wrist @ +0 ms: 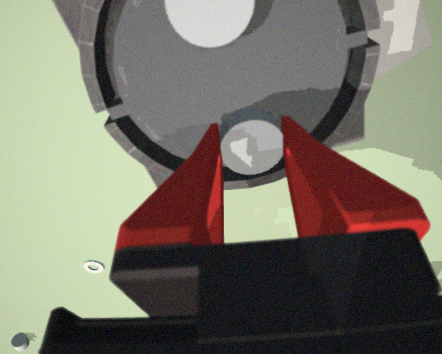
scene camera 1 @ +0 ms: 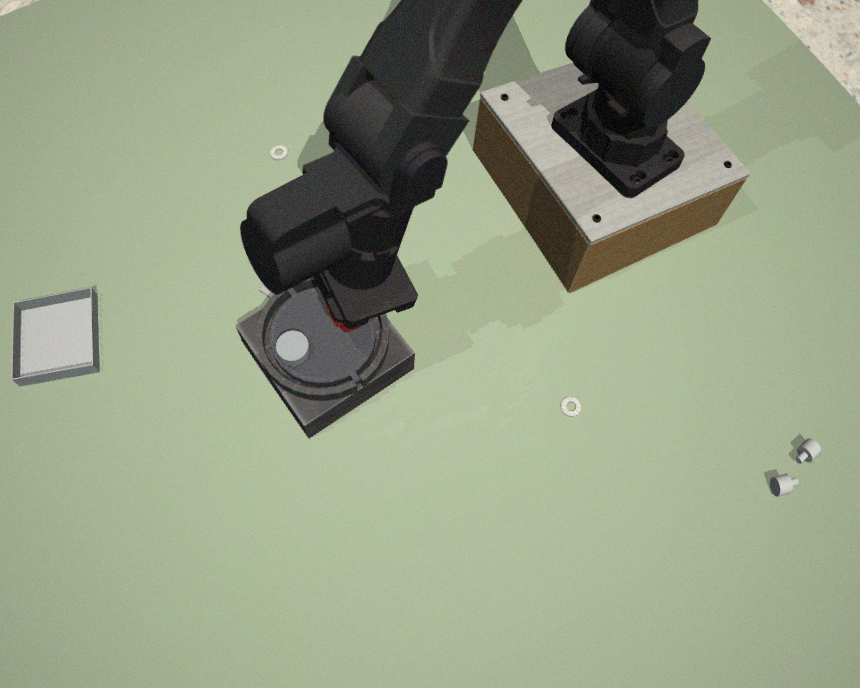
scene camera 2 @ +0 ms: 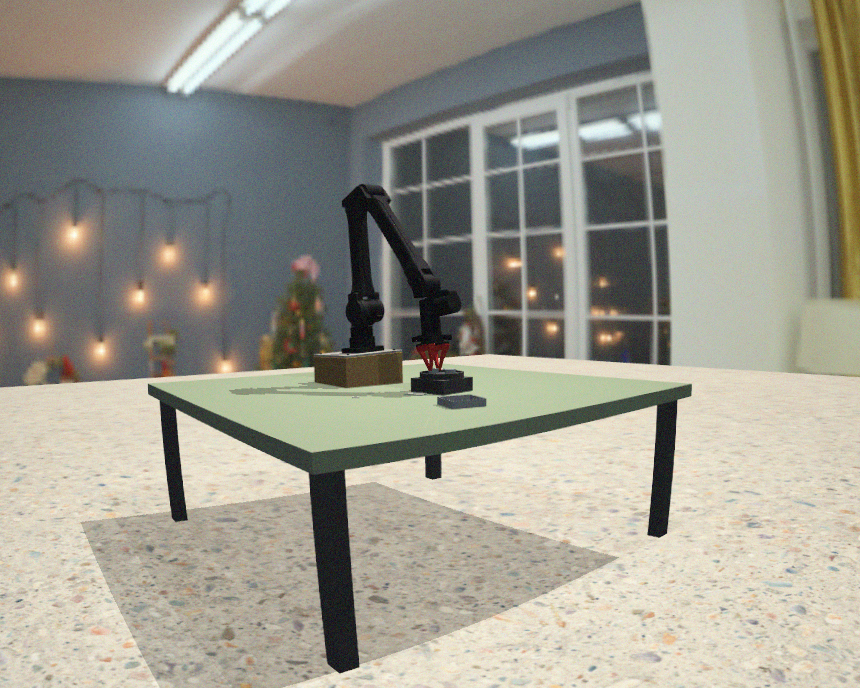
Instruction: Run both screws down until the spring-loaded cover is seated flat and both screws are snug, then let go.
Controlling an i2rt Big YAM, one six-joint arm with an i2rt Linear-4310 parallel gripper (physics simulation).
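Pixels of known places: gripper, fingertip midpoint: [wrist: 250,130] [scene camera 1: 343,315] [scene camera 2: 434,370]; arm's base, origin of the base link: [scene camera 1: 616,144] [scene camera 2: 363,351].
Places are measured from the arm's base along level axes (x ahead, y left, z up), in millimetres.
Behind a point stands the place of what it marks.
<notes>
The round grey cover [scene camera 1: 326,344] @(x 355, y -8, z -49 mm) [wrist: 170,75] @(x 360, y 6, z -48 mm) lies inside the ring of the dark square base [scene camera 1: 309,421] @(x 409, y 42, z -61 mm) [scene camera 2: 441,385] @(x 406, y -83, z -74 mm). One screw, with a pale round head [scene camera 1: 291,345] @(x 384, y -20, z -35 mm) [wrist: 210,20] @(x 378, y -18, z -35 mm), stands on the cover on the side away from the gripper. My gripper [wrist: 250,130] @(x 326, y -20, z -42 mm) has its red fingers shut on the head of the other screw [wrist: 252,147] @(x 321, y -19, z -36 mm), near the cover's edge. In the second scene view the red fingers [scene camera 2: 433,367] @(x 326, y -20, z -42 mm) point down onto the cover. In the first scene view the arm hides the held screw. The threads and the gap under the cover are hidden.
A shallow grey tray [scene camera 1: 55,335] @(x 575, y -210, z -100 mm) [scene camera 2: 461,401] @(x 606, y -241, z -83 mm) lies beside the base. Flat white rings [scene camera 1: 279,152] @(x 252, y -267, z -100 mm) [scene camera 1: 570,406] @(x 196, y 168, z -98 mm) [wrist: 93,266] @(x 196, y 165, z -98 mm) lie on the green table. Two loose thumbscrews [scene camera 1: 808,450] @(x 29, y 361, z -81 mm) [scene camera 1: 781,484] @(x 80, y 365, z -81 mm) lie at the right. The arm stands on a wooden block [scene camera 1: 652,218] @(x 31, y 86, z -4 mm) [scene camera 2: 358,369] @(x 79, y -93, z -46 mm).
</notes>
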